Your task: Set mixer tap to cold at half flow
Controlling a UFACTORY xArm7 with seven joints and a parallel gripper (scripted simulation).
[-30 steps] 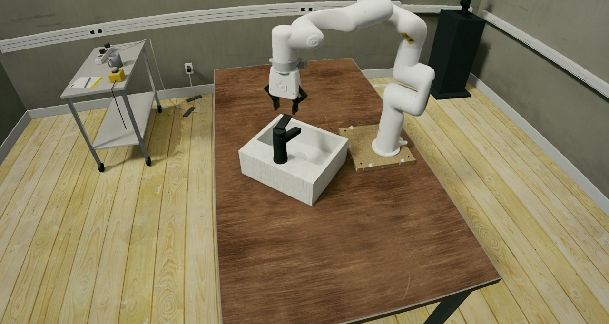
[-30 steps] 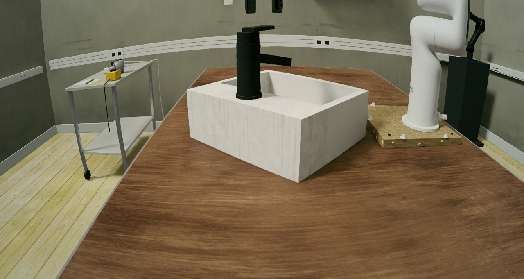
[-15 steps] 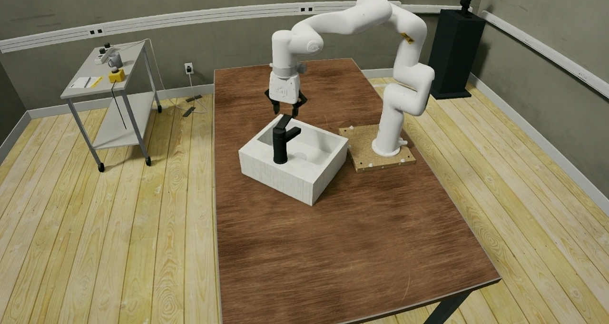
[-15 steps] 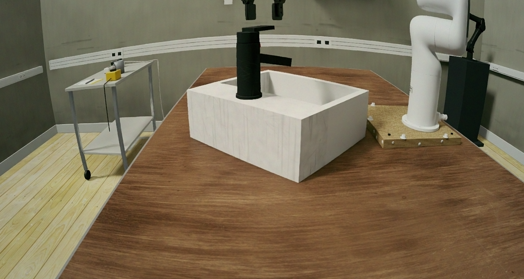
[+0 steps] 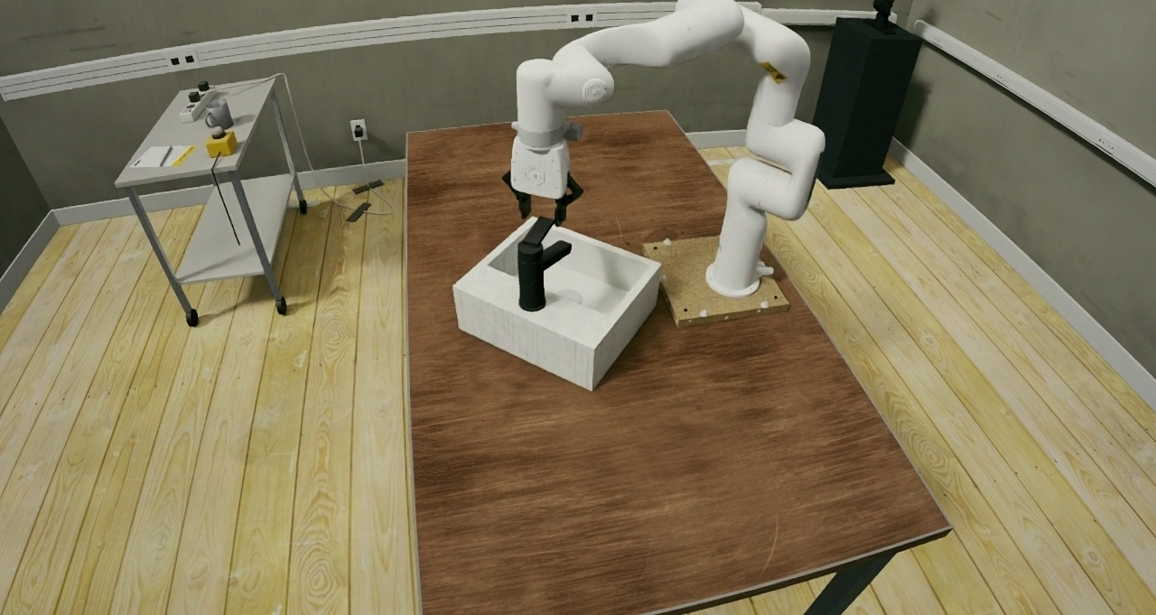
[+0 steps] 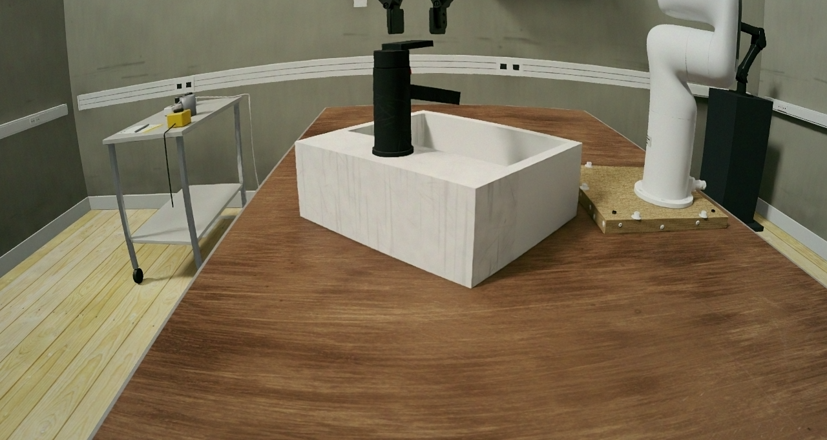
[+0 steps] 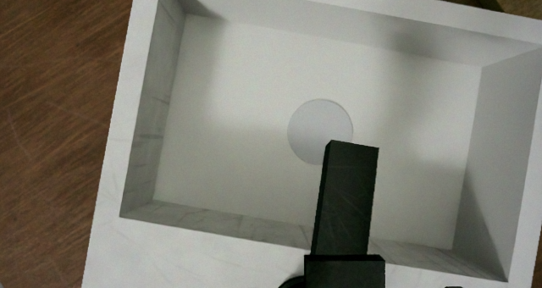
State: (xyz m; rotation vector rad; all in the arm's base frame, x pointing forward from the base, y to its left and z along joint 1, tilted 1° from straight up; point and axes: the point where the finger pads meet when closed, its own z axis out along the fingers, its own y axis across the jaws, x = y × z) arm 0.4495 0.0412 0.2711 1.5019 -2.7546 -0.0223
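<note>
The lever is 1 cm ahead of my hand, 2 cm to the left of it and 3 cm below it. From my hand the other things lie so: black mixer tap 2 cm ahead, 3 cm to the left, 8 cm below; then white sink block 5 cm behind, 4 cm to the right, 26 cm below.
</note>
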